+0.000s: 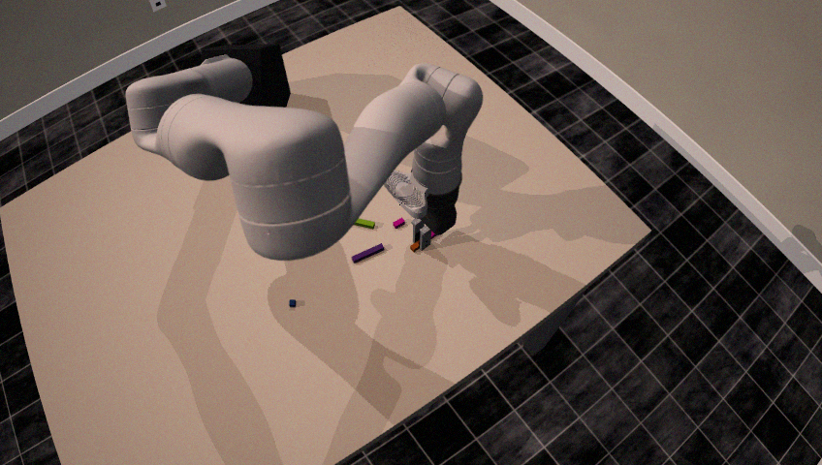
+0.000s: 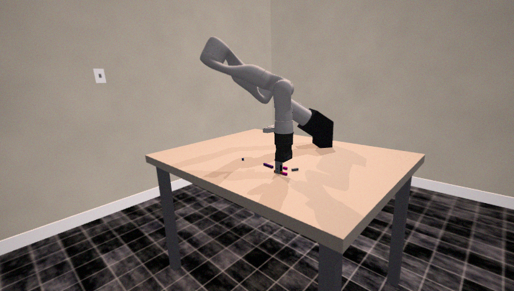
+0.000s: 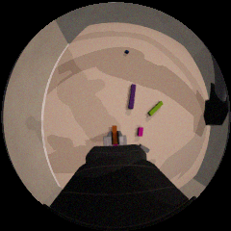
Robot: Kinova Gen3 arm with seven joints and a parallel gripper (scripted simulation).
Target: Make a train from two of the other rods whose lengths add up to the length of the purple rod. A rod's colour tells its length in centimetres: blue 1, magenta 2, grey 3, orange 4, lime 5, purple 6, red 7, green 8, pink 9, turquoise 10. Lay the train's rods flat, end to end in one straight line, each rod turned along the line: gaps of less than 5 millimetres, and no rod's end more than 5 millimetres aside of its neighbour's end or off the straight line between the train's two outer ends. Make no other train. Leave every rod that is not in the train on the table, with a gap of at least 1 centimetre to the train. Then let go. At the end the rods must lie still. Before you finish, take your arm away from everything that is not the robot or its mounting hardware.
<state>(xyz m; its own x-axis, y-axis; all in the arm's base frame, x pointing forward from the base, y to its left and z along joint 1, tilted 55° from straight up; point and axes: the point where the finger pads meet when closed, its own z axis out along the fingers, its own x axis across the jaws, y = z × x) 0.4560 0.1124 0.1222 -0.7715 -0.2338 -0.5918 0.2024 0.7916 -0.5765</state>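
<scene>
My gripper is now 1 cm above the orange rod. Round my hand: lime rod (12 cm behind, 3 cm to the right, 2 cm below); then purple rod (7 cm behind, 7 cm to the right, 2 cm below); then grey rod (6 cm behind, 5 cm to the left, 2 cm below).
</scene>
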